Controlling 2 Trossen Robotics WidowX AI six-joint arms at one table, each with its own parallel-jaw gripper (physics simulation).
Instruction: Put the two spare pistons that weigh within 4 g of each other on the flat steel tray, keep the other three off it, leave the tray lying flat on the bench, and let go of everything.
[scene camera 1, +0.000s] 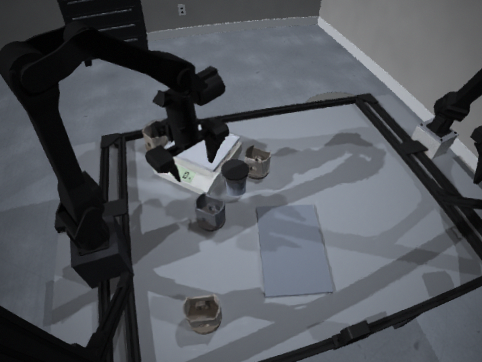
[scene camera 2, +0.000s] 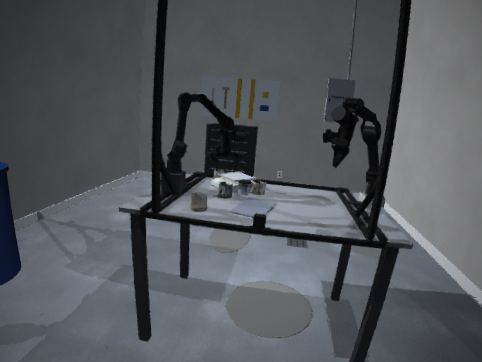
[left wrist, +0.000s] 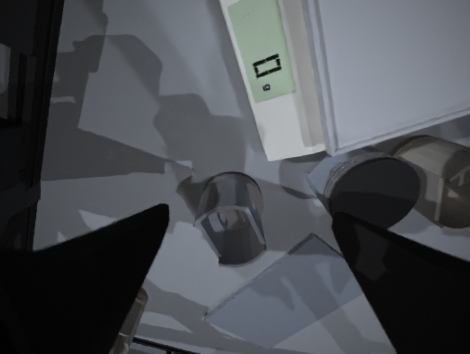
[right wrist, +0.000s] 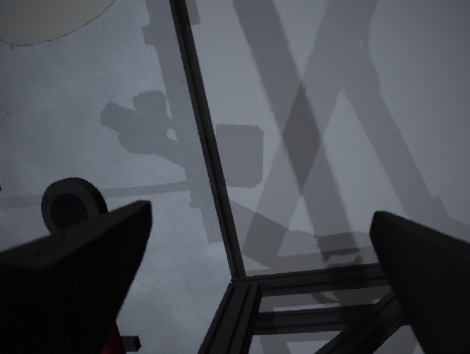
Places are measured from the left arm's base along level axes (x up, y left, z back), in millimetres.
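Pixels of known places: left gripper, fingertip midpoint: (scene camera 1: 195, 171) (scene camera 2: 225, 171) (left wrist: 251, 215); right gripper, fingertip midpoint: (scene camera 2: 334, 166) (right wrist: 262, 218); left arm's base, origin of the base link: (scene camera 1: 92, 239) (scene camera 2: 173, 172); right arm's base, origin of the base link: (scene camera 1: 438, 129).
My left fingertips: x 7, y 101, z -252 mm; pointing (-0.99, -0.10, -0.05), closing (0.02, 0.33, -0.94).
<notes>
Ahead of a thing's pixels: the offset from my left fingertips to its top centre. "pt": to the spot under its first point.
The flat steel tray {dx -113, dy -208, dz -167 mm} (scene camera 1: 295, 260) (scene camera 2: 252, 208) (left wrist: 275, 320) lies flat on the bench and bears no piston. A dark grey open piston {dx -51, dy -63, dz -13 mm} (scene camera 1: 210, 215) (scene camera 2: 226, 190) (left wrist: 240, 250) stands left of it. A dark-topped piston {dx -51, dy +19, dz -107 mm} (scene camera 1: 235, 172) (left wrist: 375, 192) and a tan piston {dx -51, dy +54, dz -187 mm} (scene camera 1: 258, 165) (left wrist: 425, 157) stand beside the scale. Another tan piston {dx -51, dy +253, dz +66 mm} (scene camera 1: 154, 136) stands behind the scale, and a tan one {dx -51, dy -293, dz +77 mm} (scene camera 1: 202, 322) (scene camera 2: 199, 202) at the front left. My left gripper (scene camera 1: 194, 170) (left wrist: 251, 215) is open and empty above the scale's front area. My right gripper (right wrist: 262, 218) is open and empty, high at the right.
A white scale (scene camera 1: 212, 150) (left wrist: 390, 65) stands at the back left, its pan bare and its green display {pt dx -87, dy +68, dz +9 mm} (left wrist: 267, 80) reading 0 g. A black frame (scene camera 1: 295, 106) (right wrist: 210, 165) runs around the bench, with uprights (scene camera 2: 159, 100) at the front corners.
</notes>
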